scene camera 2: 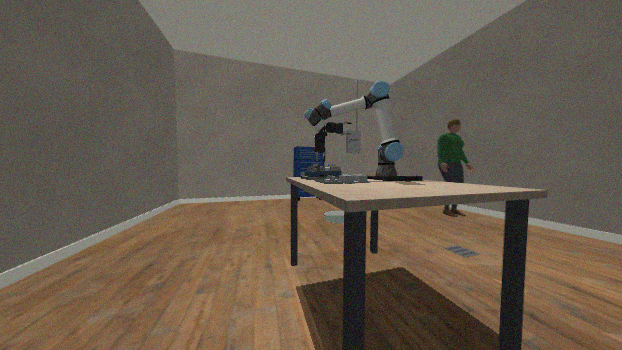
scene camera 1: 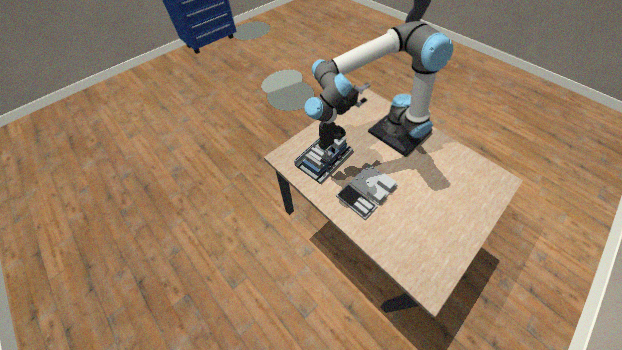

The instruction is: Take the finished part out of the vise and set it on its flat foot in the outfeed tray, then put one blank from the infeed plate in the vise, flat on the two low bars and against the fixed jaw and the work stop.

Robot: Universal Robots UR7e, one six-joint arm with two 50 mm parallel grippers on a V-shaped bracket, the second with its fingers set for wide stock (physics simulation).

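Pixels of known places: hand, its tool point: (scene camera 2: 320, 158) (scene camera 1: 329, 153); arm's base, origin of its link: (scene camera 2: 386, 176) (scene camera 1: 394, 129).
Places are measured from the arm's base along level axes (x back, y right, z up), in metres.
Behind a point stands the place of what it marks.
The vise (scene camera 1: 314, 165) @[x -0.574, y 0.069, z 0.045 m] (scene camera 2: 327, 172) @[x -0.446, y 0.055, z 0.027 m] stands near the table's far left corner in scene camera 1, a blue and grey fixture with light bars. My downward gripper (scene camera 1: 328, 150) @[x -0.503, y 0.035, z 0.127 m] (scene camera 2: 320, 159) @[x -0.503, y 0.035, z 0.127 m] is low over the vise; its fingertips are partly hidden and too small to tell open from shut. The finished part cannot be made out there. My second gripper (scene camera 1: 366, 94) points sideways, its fingers wide apart and empty. The light grey infeed plate (scene camera 1: 360, 178) @[x -0.408, y -0.120, z -0.014 m] bears two pale blocks, apparently blanks (scene camera 1: 385, 181) @[x -0.341, y -0.227, z 0.021 m]. Beside it, the dark outfeed tray (scene camera 1: 351, 194) @[x -0.513, y -0.161, z -0.016 m] has two pale bars at one end.
The robot's black base plate (scene camera 1: 406, 146) @[x -0.057, y -0.138, z 0.007 m] (scene camera 2: 410, 178) @[x 0.076, y -0.161, z -0.008 m] stands behind the infeed plate on the wooden table (scene camera 1: 430, 250) @[x -0.429, y -0.595, z -0.023 m] (scene camera 2: 440, 191) @[x -0.204, y -0.652, z -0.023 m]. The arm's shadow falls across the infeed plate. A blue cabinet (scene camera 1: 202, 22) (scene camera 2: 302, 157) and a person in green (scene camera 2: 451, 149) are away from the table.
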